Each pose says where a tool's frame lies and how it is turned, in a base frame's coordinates. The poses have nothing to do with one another.
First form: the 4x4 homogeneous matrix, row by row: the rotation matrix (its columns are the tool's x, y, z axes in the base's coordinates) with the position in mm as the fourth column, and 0 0 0 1 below. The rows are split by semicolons.
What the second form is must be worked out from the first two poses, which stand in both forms.
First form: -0.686 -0.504 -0.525 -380; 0.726 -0.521 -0.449 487; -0.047 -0.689 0.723 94; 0 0 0 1
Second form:
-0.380 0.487 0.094
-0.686 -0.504 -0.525
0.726 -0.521 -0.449
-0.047 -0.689 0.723

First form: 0.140 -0.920 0.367 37; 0.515 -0.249 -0.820 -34; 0.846 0.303 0.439 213; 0 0 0 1
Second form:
0.037 -0.034 0.213
0.140 -0.920 0.367
0.515 -0.249 -0.820
0.846 0.303 0.439

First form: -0.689 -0.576 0.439 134; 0.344 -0.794 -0.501 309; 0.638 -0.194 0.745 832; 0 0 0 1
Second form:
0.134 0.309 0.832
-0.689 -0.576 0.439
0.344 -0.794 -0.501
0.638 -0.194 0.745

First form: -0.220 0.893 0.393 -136; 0.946 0.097 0.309 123; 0.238 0.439 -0.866 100; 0 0 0 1
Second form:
-0.136 0.123 0.100
-0.220 0.893 0.393
0.946 0.097 0.309
0.238 0.439 -0.866

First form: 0.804 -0.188 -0.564 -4; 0.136 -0.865 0.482 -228; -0.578 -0.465 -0.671 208; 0 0 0 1
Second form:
-0.004 -0.228 0.208
0.804 -0.188 -0.564
0.136 -0.865 0.482
-0.578 -0.465 -0.671

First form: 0.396 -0.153 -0.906 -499; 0.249 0.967 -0.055 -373; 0.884 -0.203 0.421 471; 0 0 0 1
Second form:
-0.499 -0.373 0.471
0.396 -0.153 -0.906
0.249 0.967 -0.055
0.884 -0.203 0.421

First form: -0.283 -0.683 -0.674 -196; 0.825 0.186 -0.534 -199; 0.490 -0.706 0.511 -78; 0 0 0 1
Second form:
-0.196 -0.199 -0.078
-0.283 -0.683 -0.674
0.825 0.186 -0.534
0.490 -0.706 0.511

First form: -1.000 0.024 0.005 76; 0.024 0.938 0.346 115; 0.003 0.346 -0.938 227; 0 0 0 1
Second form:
0.076 0.115 0.227
-1.000 0.024 0.005
0.024 0.938 0.346
0.003 0.346 -0.938

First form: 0.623 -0.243 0.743 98; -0.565 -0.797 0.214 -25; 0.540 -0.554 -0.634 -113; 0 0 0 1
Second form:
0.098 -0.025 -0.113
0.623 -0.243 0.743
-0.565 -0.797 0.214
0.540 -0.554 -0.634

